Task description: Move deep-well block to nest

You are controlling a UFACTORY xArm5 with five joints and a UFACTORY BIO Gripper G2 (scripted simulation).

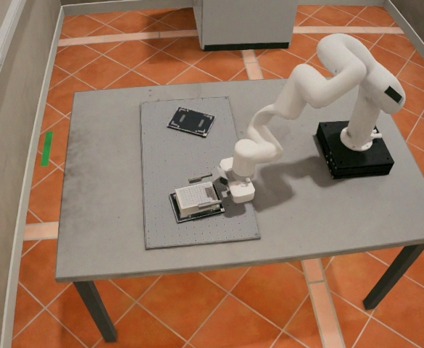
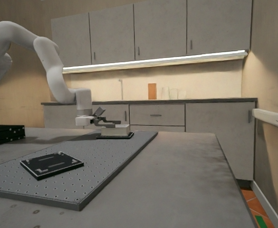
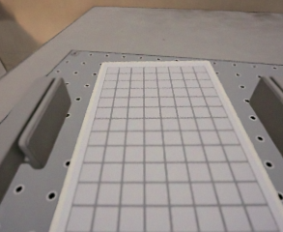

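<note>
My gripper is now 1 cm short of the white 96-well deep-well block and 3 cm above it. Also, from my hand: black plate nest N1: 1 cm ahead, 6 cm below; then black plate nest N2: 1 cm behind, 40 cm to the right, 6 cm below.
</note>
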